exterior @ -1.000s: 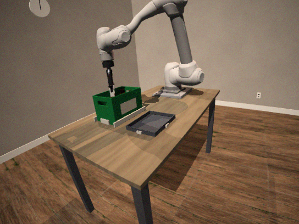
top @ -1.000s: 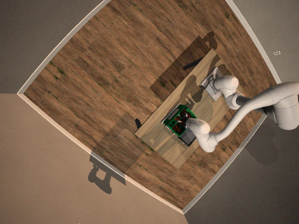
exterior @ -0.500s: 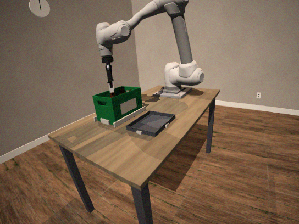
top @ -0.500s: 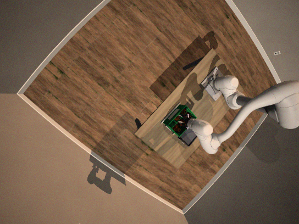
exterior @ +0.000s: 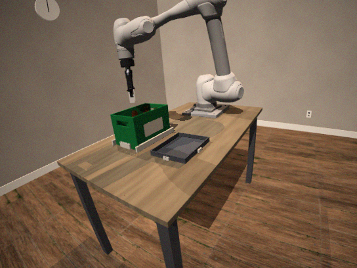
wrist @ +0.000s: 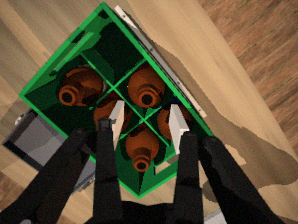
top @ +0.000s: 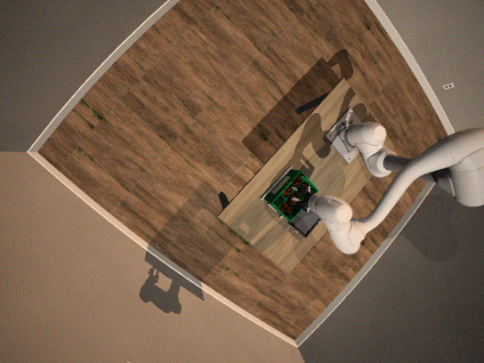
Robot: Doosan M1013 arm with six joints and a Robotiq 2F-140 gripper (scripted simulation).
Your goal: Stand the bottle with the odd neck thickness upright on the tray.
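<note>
The green crate lies 10 mm behind my hand, 50 mm to the left of it and 160 mm below it. From my hand the other things lie so: dark grey tray: 20 mm behind, 320 mm to the left, 230 mm below.
</note>
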